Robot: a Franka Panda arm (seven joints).
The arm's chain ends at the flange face. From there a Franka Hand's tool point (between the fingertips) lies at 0.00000 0.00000 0.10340 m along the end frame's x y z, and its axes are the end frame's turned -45 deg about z.
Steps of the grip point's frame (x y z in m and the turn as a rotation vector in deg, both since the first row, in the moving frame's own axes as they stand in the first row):
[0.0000 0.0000 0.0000 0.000 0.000 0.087]
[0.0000 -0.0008 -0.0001 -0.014 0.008 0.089]
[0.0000 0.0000 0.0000 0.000 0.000 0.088]
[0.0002 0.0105 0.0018 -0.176 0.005 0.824]
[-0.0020 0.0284 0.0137 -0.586 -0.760 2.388]
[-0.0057 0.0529 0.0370 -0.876 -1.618 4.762]
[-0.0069 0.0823 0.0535 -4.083 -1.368 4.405]
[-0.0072 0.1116 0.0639 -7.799 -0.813 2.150]
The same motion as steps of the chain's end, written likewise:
[0.0000 0.0000 0.0000 0.000 0.000 0.087]
[-0.0006 -0.0006 -0.0001 -0.004 0.016 0.089]
[0.0000 0.0000 0.0000 0.000 0.000 0.088]
[0.0073 0.0071 0.0018 -0.121 0.128 0.824]
[0.0189 0.0198 0.0137 -0.952 -0.123 2.388]
[0.0345 0.0383 0.0371 -1.764 -0.525 4.762]
[0.0501 0.0560 0.0538 -3.854 1.920 4.405]
[0.0651 0.0729 0.0649 -6.090 4.940 2.150]

